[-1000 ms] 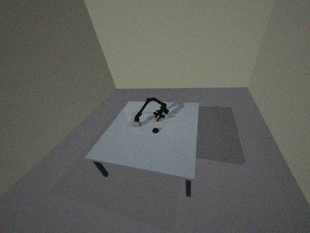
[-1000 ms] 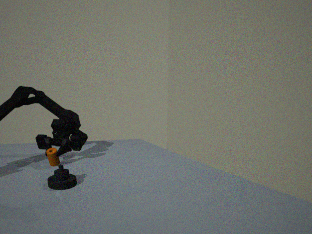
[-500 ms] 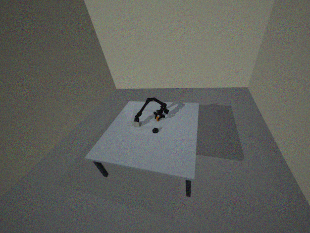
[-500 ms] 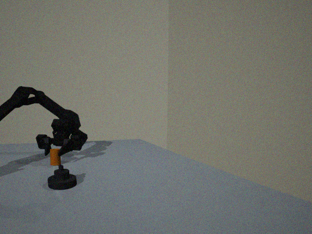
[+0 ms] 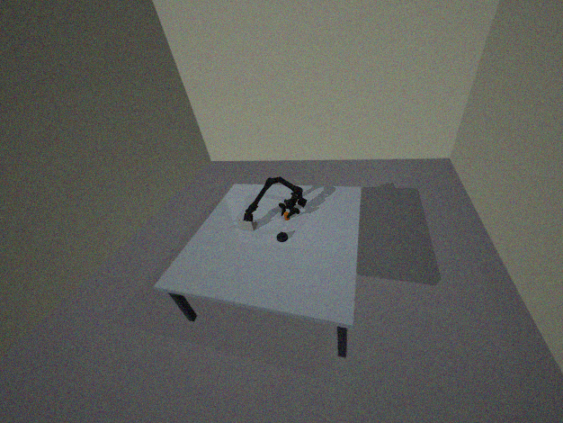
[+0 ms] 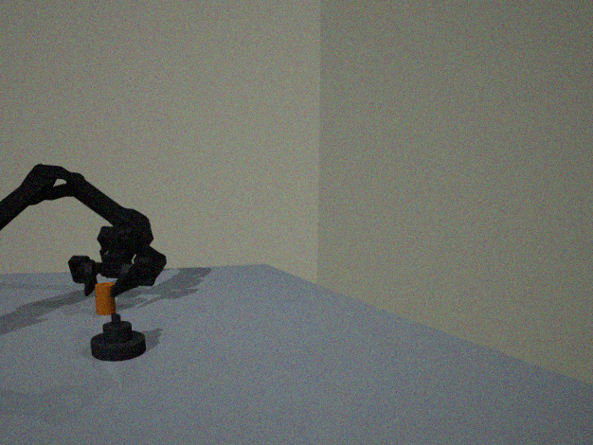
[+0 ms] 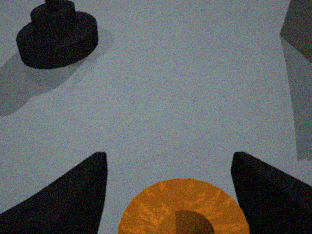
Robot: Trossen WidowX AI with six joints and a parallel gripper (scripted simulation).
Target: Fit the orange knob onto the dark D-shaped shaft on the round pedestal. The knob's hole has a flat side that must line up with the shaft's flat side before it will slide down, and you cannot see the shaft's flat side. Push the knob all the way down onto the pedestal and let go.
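Right now my gripper tip is 10 mm short of the orange knob, 30 mm to the right of it and 20 mm above it. The rest, counted from my gripper tip: dark round pedestal 60 mm ahead, 180 mm to the right, 20 mm below.
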